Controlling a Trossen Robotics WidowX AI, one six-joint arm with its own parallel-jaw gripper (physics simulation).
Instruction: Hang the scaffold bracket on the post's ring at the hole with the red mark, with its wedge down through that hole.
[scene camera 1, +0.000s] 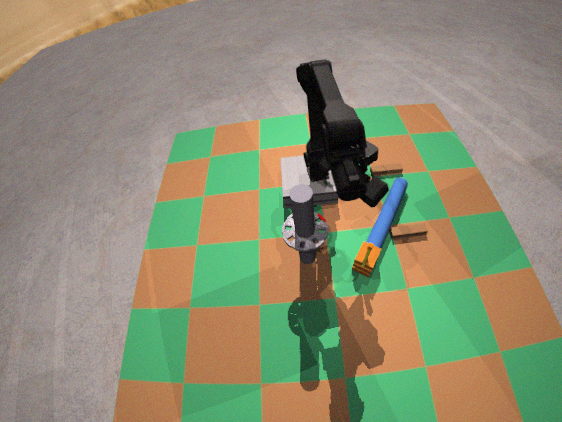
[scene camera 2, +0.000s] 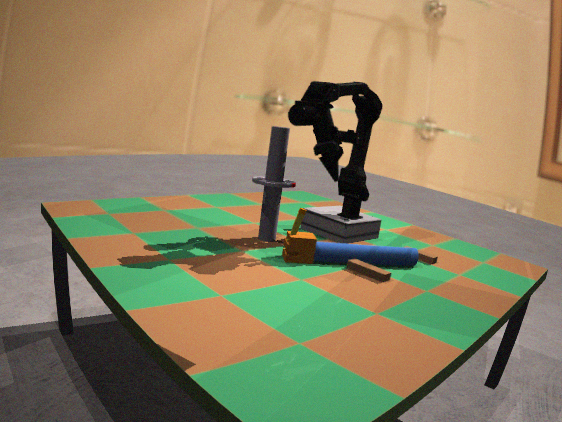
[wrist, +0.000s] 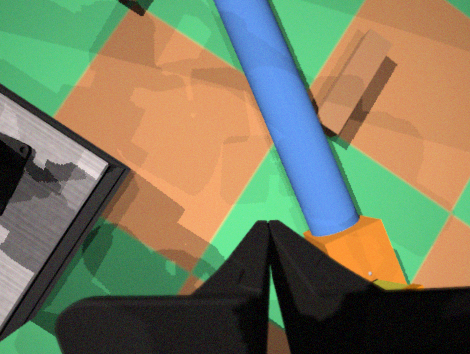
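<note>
The scaffold bracket, a blue tube (scene camera 1: 389, 214) (scene camera 2: 367, 254) (wrist: 290, 120) with an orange head (scene camera 1: 366, 258) (scene camera 2: 300, 248) (wrist: 362, 250), lies on the checkered table, apart from the post. Its yellow wedge (scene camera 2: 298, 221) sticks up from the head in scene camera 2. The grey post (scene camera 1: 303, 217) (scene camera 2: 270, 215) stands upright with a holed ring (scene camera 1: 316, 244) (scene camera 2: 259, 181) around it. The red mark (scene camera 1: 321, 218) (scene camera 2: 293, 184) is on the ring's side toward the arm base. My gripper (scene camera 1: 376, 200) (scene camera 2: 336, 178) (wrist: 267, 230) is shut and empty, pointing down above the table, with its tips beside the bracket in the wrist view.
The arm's grey base (scene camera 1: 295, 172) (scene camera 2: 340, 227) (wrist: 75, 175) stands behind the post. One wooden block (scene camera 1: 409, 233) (scene camera 2: 369, 270) (wrist: 356, 82) lies beside the tube. Another block (scene camera 1: 387, 170) (scene camera 2: 428, 257) lies near the tube's far end.
</note>
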